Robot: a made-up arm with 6 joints. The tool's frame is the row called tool.
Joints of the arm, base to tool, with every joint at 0 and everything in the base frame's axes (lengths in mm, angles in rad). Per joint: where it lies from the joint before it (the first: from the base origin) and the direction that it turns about. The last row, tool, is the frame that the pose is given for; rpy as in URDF.
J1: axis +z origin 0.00 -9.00 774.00
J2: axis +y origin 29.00 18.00 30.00
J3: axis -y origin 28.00 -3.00 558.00
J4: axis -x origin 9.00 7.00 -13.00
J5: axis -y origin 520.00 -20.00 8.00
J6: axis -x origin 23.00 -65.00 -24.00
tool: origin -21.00 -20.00 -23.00 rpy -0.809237 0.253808 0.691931
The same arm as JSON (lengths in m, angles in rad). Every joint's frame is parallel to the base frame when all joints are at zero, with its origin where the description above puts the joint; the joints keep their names.
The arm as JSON. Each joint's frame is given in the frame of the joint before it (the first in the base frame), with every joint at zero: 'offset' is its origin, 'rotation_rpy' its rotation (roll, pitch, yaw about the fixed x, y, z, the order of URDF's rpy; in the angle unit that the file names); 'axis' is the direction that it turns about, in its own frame. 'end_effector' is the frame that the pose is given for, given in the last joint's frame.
{"length_unit": "m", "angle_unit": "rad", "chain": [
  {"id": "J1", "offset": [0.0, -0.009, 0.774], "rotation_rpy": [0.0, 0.0, 0.0], "axis": "+z"},
  {"id": "J2", "offset": [0.029, 0.018, 0.03], "rotation_rpy": [0.0, 0.0, 0.0], "axis": "+y"},
  {"id": "J3", "offset": [0.028, -0.003, 0.558], "rotation_rpy": [0.0, 0.0, 0.0], "axis": "-y"},
  {"id": "J4", "offset": [0.009, 0.007, -0.013], "rotation_rpy": [0.0, 0.0, 0.0], "axis": "-x"},
  {"id": "J5", "offset": [0.52, -0.02, 0.008], "rotation_rpy": [0.0, 0.0, 0.0], "axis": "-y"},
  {"id": "J6", "offset": [0.023, -0.065, -0.024], "rotation_rpy": [0.0, 0.0, 0.0], "axis": "-x"}
], "end_effector": {"offset": [-0.021, -0.02, -0.023], "rotation_rpy": [-0.8092, 0.2538, 0.6919]}}

